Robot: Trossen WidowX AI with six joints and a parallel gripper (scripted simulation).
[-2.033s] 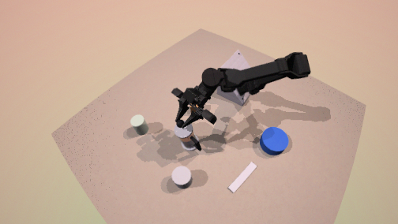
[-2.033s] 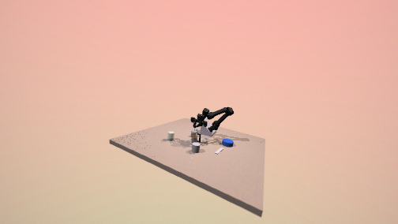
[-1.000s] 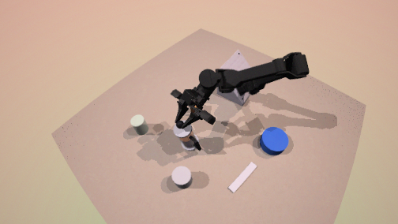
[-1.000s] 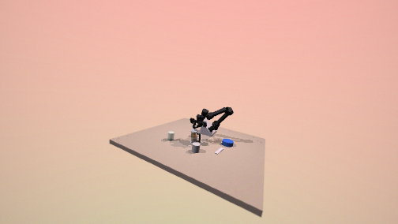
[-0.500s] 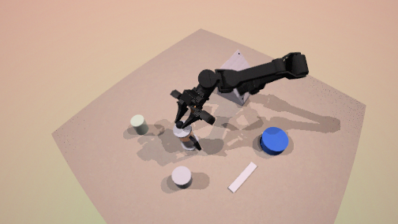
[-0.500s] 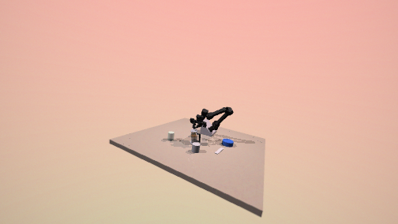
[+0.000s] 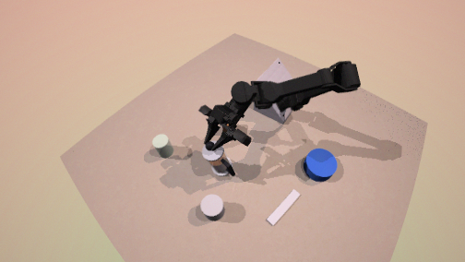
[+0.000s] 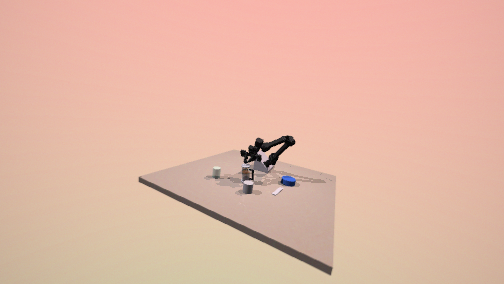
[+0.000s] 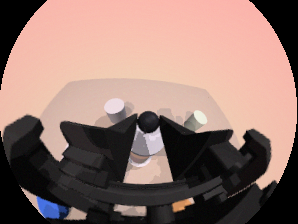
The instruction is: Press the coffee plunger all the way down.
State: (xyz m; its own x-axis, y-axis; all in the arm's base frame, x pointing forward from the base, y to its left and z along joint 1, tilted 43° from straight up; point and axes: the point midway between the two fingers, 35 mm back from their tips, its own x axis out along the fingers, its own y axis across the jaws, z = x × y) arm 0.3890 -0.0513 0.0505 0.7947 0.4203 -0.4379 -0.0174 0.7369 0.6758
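My gripper tip is now 20 mm past the coffee press, 20 mm to the right of it and 80 mm above it. The rest, counted from my gripper tip: white flat strip 70 mm behind, 280 mm to the left, 170 mm below; pale green cylinder 80 mm ahead, 210 mm to the right, 130 mm below.
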